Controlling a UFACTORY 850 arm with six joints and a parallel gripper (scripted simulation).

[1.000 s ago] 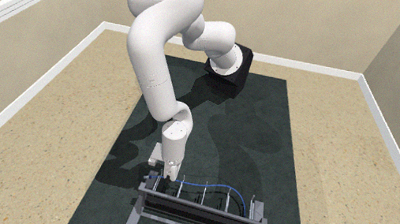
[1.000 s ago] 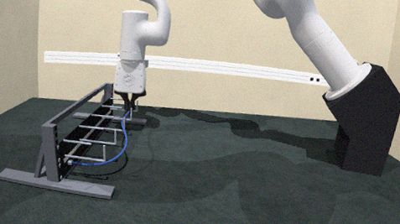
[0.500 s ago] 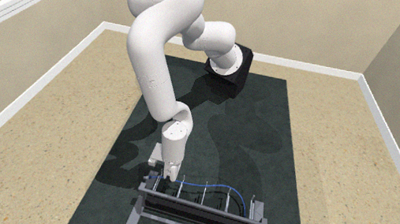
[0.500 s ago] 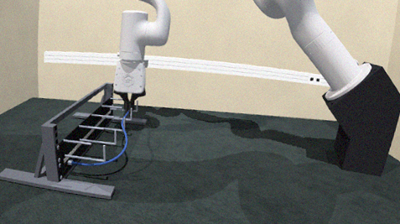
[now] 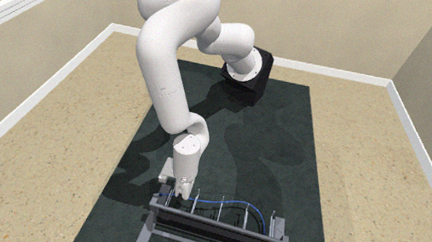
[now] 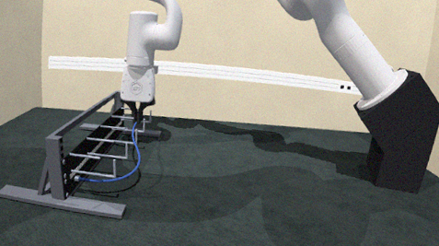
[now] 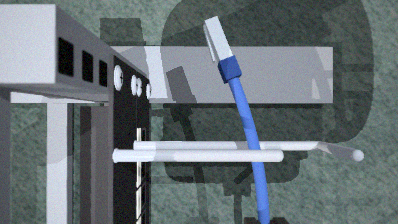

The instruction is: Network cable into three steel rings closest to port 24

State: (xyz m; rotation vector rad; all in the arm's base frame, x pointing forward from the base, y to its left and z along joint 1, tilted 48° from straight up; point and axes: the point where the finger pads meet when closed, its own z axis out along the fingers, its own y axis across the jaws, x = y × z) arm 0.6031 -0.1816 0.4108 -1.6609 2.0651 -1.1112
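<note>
Now: hand 2 cm past the white plug, 10 cm to the left of it and 2 cm above it. Also, from my hand: grey patch-panel rack (14 cm ahead, 10 cm to the left, 2 cm below).
</note>
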